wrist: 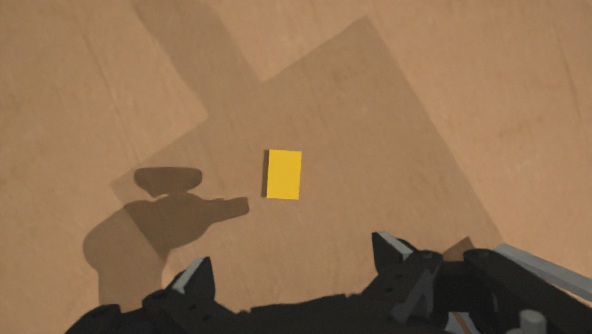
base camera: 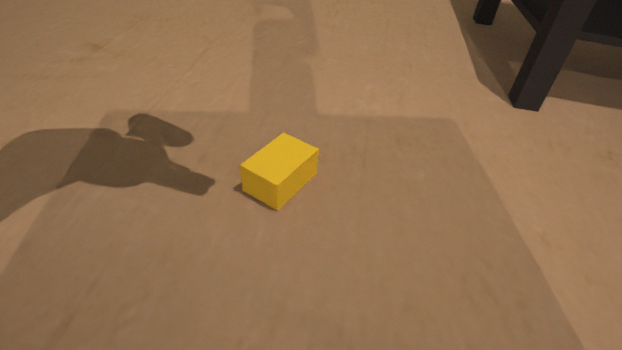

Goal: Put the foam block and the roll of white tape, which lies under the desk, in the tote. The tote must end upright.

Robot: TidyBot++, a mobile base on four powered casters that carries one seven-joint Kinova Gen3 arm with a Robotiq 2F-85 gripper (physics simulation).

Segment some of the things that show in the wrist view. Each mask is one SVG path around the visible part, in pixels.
My gripper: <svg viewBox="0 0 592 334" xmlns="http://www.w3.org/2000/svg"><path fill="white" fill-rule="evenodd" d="M592 308L496 251L484 248L470 249L463 252L464 261L443 261L443 255L439 252L418 250L406 240L395 238L387 231L372 233L374 263L378 275L360 294L351 293L348 297L345 293L335 294L298 304L271 304L252 307L250 313L245 310L235 313L214 301L215 283L210 257L194 259L190 266L177 274L165 289L157 290L146 296L142 300L142 308L121 314L119 304L101 305L81 316L64 334L454 334L445 330L449 321L449 312L469 312L470 319L483 334L592 334Z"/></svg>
A yellow foam block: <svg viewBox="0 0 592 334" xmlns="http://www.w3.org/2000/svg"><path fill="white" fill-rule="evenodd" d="M269 149L266 198L299 200L302 152Z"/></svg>
